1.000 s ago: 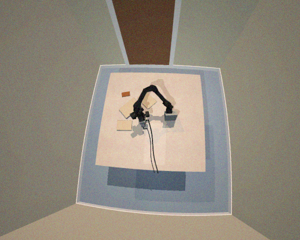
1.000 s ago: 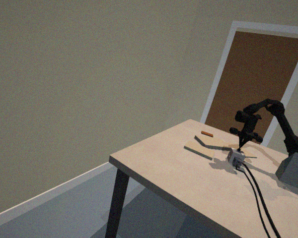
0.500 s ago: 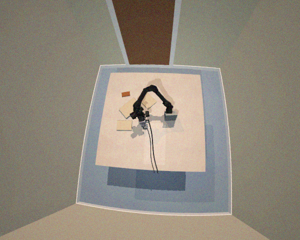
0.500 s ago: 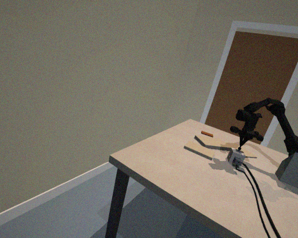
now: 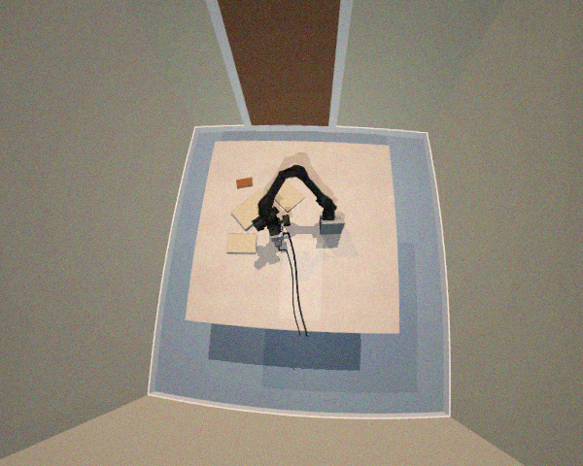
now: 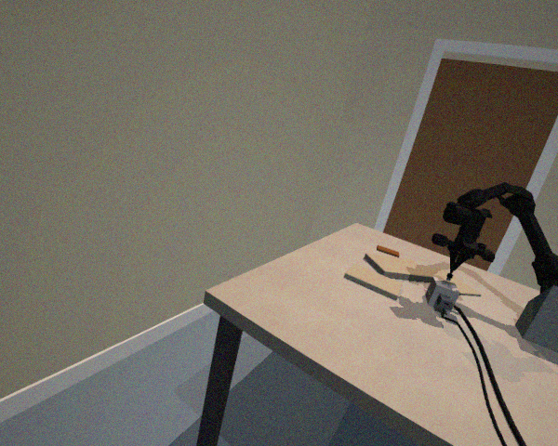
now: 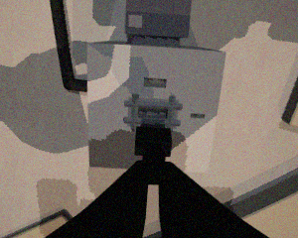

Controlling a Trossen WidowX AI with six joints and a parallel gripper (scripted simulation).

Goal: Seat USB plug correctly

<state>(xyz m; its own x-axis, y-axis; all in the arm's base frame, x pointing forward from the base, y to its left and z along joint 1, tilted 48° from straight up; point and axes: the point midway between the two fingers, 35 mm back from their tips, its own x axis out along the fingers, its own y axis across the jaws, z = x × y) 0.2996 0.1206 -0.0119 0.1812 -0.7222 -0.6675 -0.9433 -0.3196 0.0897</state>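
My gripper tip is 6 cm above the USB socket and 1 cm to the right of it. The rest, counted from my gripper tip: small orange block 34 cm to the right, 28 cm ahead, 12 cm below; USB plug 2 cm below.
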